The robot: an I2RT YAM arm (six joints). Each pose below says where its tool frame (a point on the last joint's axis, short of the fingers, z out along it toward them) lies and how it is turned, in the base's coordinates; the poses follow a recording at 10 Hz.
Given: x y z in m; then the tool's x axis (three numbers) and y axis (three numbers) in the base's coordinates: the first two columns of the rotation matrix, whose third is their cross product.
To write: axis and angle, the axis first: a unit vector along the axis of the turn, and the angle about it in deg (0 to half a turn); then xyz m. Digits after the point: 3 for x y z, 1 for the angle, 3 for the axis.
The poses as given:
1: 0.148, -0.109, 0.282, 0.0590, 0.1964, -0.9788, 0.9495, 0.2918, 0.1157
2: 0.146, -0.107, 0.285, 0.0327, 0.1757, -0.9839, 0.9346, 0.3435, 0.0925
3: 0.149, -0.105, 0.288, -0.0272, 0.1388, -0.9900, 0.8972, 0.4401, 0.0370
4: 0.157, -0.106, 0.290, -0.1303, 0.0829, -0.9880, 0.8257, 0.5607, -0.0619
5: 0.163, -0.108, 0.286, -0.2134, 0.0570, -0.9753, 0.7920, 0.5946, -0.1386
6: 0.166, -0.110, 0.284, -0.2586, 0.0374, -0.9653, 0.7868, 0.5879, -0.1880
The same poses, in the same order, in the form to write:
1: 0.576, 0.705, -0.413, 114.2, 0.148, -0.109, 0.282
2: 0.551, 0.726, -0.412, 112.9, 0.146, -0.107, 0.285
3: 0.496, 0.767, -0.407, 111.2, 0.149, -0.105, 0.288
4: 0.408, 0.822, -0.397, 110.8, 0.157, -0.106, 0.290
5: 0.361, 0.842, -0.400, 113.3, 0.163, -0.108, 0.286
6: 0.343, 0.843, -0.414, 115.2, 0.166, -0.110, 0.284
